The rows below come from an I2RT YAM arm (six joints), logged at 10 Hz.
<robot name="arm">
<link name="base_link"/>
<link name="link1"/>
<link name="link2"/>
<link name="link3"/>
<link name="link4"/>
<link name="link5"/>
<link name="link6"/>
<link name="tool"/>
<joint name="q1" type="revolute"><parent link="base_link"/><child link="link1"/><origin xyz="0 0 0.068" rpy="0 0 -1.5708"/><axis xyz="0 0 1"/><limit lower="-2.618" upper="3.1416"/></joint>
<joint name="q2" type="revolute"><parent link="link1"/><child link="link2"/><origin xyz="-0.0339 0.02 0.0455" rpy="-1.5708 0 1.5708"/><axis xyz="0 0 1"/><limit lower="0" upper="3.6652"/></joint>
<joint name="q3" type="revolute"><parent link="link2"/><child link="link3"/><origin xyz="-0.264 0 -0.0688" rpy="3.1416 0 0"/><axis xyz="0 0 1"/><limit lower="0" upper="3.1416"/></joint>
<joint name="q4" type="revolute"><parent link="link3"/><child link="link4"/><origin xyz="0.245 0.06 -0.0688" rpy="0 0 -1.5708"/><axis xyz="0 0 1"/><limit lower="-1.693" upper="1.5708"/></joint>
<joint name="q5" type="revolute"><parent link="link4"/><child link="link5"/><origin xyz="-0.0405 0.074 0.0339" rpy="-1.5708 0 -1.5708"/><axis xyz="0 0 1"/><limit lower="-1.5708" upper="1.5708"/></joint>
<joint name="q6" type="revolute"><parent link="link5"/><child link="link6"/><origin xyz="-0.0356 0 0.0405" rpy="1.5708 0 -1.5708"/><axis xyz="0 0 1"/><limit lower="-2.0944" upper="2.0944"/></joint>
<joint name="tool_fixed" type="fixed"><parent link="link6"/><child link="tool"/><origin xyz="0 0 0" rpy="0 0 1.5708"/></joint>
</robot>
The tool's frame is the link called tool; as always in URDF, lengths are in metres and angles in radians.
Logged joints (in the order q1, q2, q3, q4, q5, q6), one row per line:
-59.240, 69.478, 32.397, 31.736, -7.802, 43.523
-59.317, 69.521, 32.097, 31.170, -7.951, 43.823
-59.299, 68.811, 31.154, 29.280, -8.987, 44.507
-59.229, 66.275, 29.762, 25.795, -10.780, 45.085
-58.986, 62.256, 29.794, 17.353, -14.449, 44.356
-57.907, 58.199, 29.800, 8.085, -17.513, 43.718
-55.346, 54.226, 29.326, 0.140, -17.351, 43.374
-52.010, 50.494, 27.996, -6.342, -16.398, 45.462
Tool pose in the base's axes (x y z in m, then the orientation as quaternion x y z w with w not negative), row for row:
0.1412, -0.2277, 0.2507, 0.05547, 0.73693, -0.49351, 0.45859
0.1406, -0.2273, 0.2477, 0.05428, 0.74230, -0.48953, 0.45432
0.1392, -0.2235, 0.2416, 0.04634, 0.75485, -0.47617, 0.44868
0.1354, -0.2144, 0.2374, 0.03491, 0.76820, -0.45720, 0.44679
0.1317, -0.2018, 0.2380, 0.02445, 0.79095, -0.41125, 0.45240
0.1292, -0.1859, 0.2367, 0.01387, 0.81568, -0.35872, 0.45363
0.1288, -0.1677, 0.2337, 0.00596, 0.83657, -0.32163, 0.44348
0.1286, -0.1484, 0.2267, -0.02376, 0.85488, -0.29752, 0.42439
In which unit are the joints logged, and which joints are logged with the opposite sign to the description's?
The joints are logged in degrees. Opposite sign: q6.
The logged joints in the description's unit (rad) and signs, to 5 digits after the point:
-1.03393, 1.21262, 0.56543, 0.55390, -0.13617, -0.75962
-1.03528, 1.21337, 0.56020, 0.54402, -0.13877, -0.76486
-1.03496, 1.20098, 0.54374, 0.51103, -0.15685, -0.77679
-1.03374, 1.15672, 0.51944, 0.45021, -0.18815, -0.78688
-1.02950, 1.08657, 0.52000, 0.30287, -0.25218, -0.77416
-1.01067, 1.01576, 0.52011, 0.14111, -0.30566, -0.76302
-0.96597, 0.94642, 0.51184, 0.00244, -0.30283, -0.75702
-0.90775, 0.88129, 0.48862, -0.11069, -0.28620, -0.79346

